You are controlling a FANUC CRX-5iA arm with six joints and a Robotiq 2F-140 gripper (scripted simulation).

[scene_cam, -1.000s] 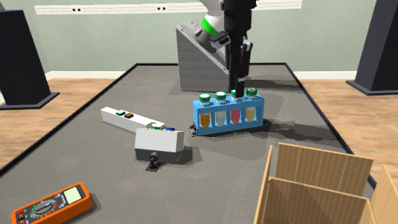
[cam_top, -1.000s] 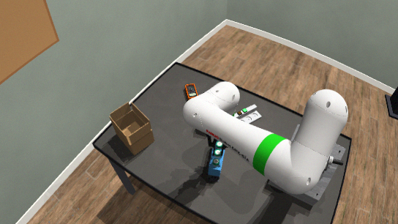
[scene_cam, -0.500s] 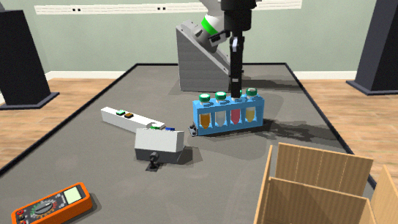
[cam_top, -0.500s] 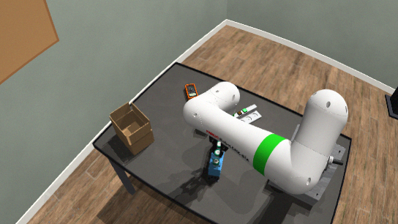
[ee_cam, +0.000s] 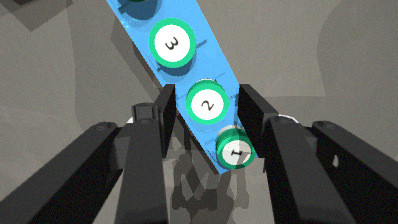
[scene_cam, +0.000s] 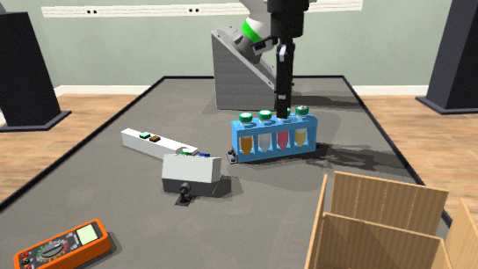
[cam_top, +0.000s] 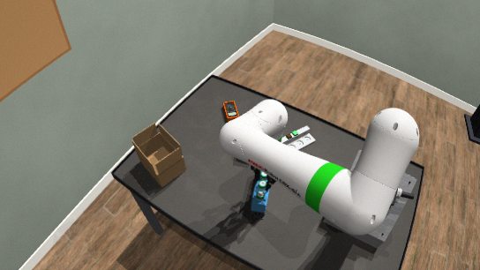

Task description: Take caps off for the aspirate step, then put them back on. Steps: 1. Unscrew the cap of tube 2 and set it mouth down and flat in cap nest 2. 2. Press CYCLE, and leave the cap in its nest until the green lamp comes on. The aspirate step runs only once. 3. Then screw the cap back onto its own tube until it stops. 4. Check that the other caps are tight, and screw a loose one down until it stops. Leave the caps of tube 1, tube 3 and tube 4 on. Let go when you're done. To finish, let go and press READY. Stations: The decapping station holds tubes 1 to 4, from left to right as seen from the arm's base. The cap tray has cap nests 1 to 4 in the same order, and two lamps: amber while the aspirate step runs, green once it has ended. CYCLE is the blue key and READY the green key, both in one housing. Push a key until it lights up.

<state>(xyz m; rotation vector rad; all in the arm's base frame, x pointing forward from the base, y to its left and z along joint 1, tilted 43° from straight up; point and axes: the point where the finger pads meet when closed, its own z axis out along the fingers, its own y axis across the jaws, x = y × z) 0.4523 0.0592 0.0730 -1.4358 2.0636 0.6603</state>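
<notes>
Now: the cap 2 30 mm below my hand. From my hand the other things lie so: cap 1 (50 mm to the left, 30 mm below, 10 mm behind); cap 4 (100 mm to the right, 30 mm below, 20 mm ahead); cap 3 (50 mm to the right, 30 mm below, 10 mm ahead).
</notes>
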